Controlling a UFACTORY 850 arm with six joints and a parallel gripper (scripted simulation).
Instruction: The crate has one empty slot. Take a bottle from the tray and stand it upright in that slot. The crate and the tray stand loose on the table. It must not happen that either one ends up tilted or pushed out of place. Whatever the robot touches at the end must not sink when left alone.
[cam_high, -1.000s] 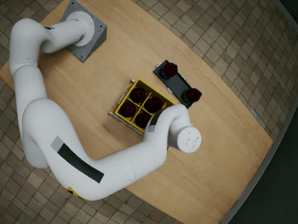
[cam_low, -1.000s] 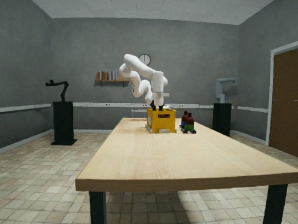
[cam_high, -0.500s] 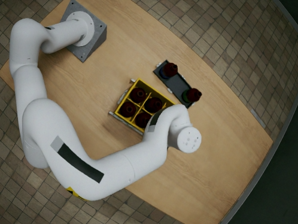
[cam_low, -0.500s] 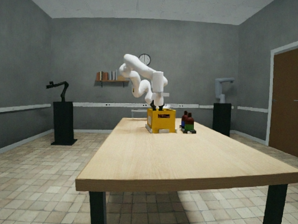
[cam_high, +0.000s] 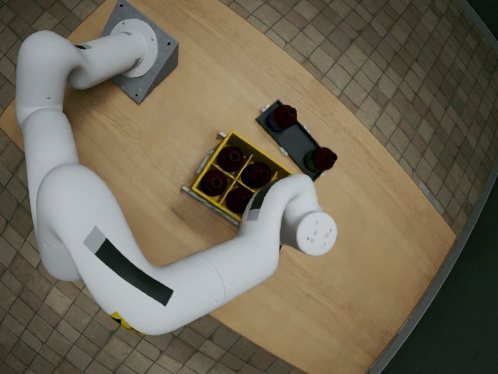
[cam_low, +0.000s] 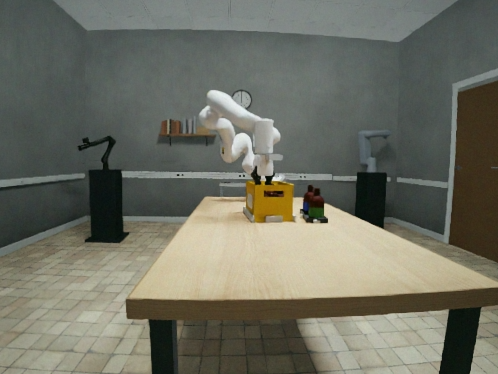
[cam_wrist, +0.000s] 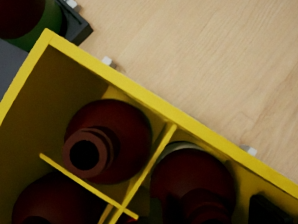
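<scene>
The bottle is 70 mm below my hand. Also, from my hand: yellow crate (90 mm behind, 80 mm below, 40 mm to the left); dark tray (270 mm to the left, 150 mm below, 40 mm behind).
</scene>
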